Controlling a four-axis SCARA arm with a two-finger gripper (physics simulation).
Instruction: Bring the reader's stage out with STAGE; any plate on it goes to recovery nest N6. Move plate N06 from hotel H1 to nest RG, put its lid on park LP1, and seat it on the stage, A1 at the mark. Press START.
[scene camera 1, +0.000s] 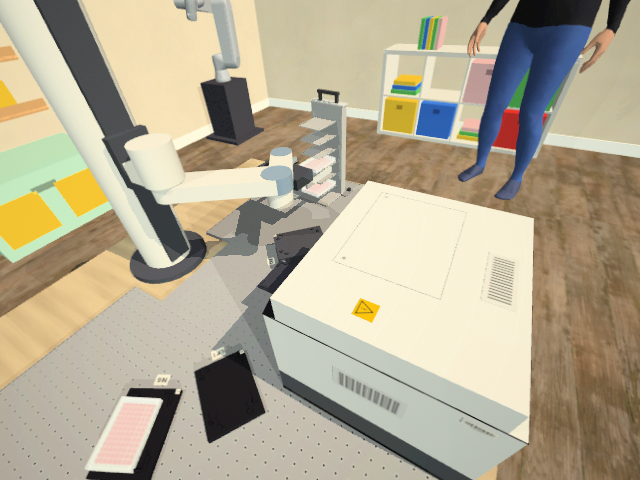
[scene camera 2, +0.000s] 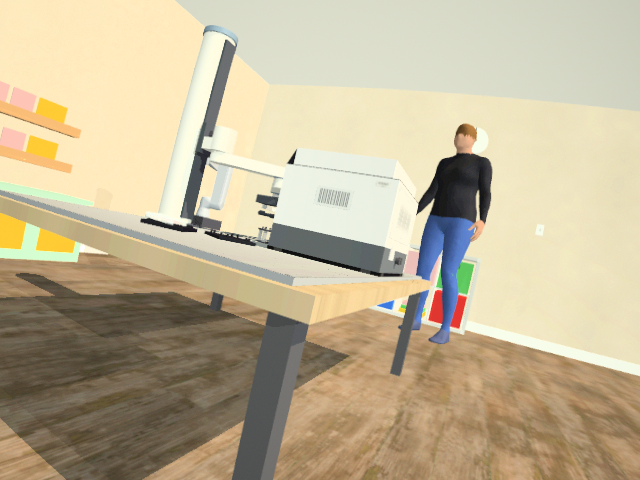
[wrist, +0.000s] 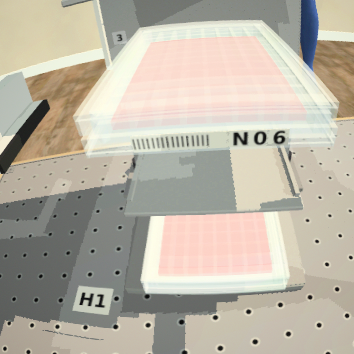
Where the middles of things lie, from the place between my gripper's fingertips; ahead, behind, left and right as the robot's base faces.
The H1 label (wrist: 88, 299) is 100 mm behind my hand, 10 mm to the right of it and 170 mm below it. Also, from my hand: black LP1 pad (scene camera 1: 229, 398): 220 mm ahead, 770 mm to the right, 160 mm below.
